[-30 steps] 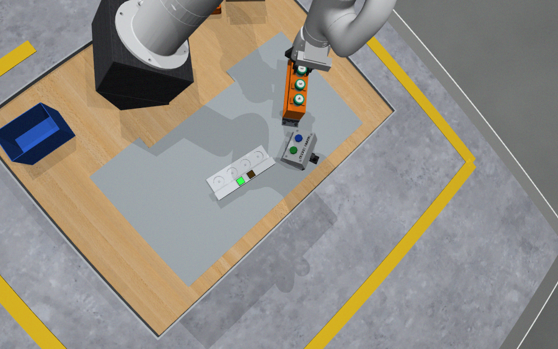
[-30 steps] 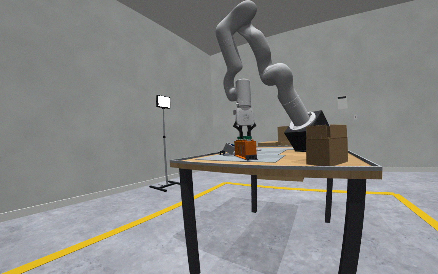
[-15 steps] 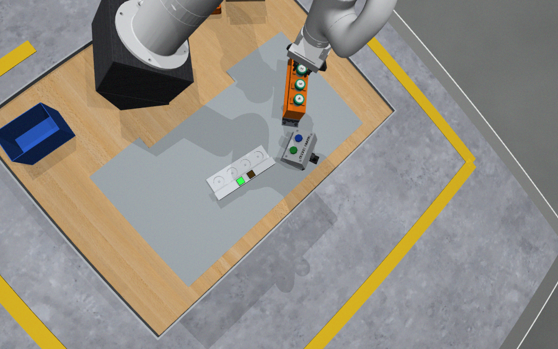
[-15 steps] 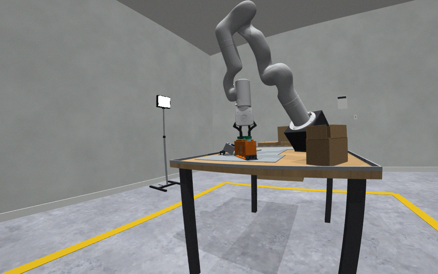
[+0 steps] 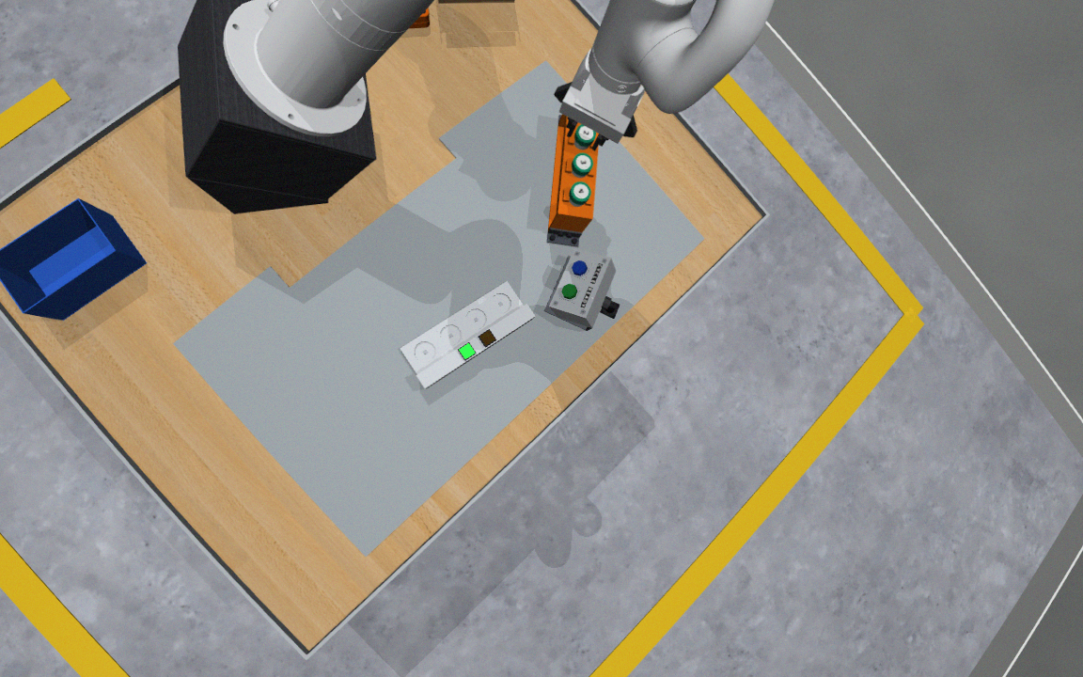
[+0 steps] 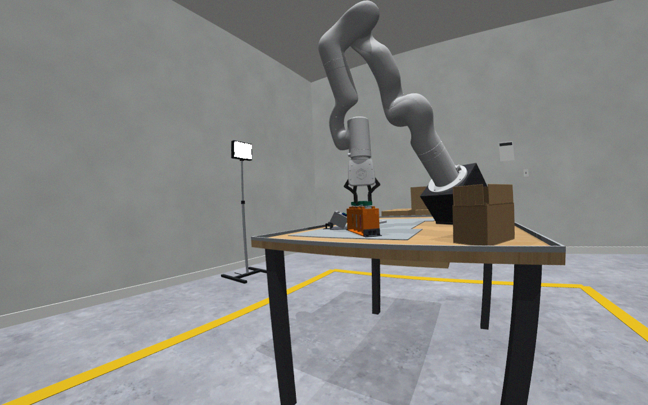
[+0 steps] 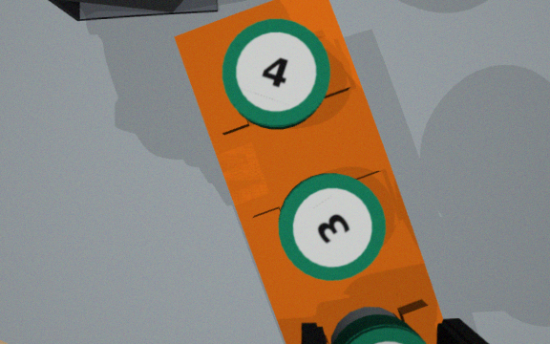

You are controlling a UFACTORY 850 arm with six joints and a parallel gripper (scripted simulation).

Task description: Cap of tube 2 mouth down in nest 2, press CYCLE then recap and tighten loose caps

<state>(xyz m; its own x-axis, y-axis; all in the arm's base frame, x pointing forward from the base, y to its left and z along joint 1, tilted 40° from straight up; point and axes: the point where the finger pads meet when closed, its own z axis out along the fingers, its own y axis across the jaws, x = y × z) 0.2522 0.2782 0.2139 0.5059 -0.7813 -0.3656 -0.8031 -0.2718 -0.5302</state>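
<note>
The green-rimmed cap is 10 mm below my hand. Round my hand: blue cycle key 180 mm ahead, 120 mm to the right, 60 mm below; then key housing 210 mm ahead, 130 mm to the right, 80 mm below; then green ready key 210 mm ahead, 160 mm to the right, 60 mm below.
</note>
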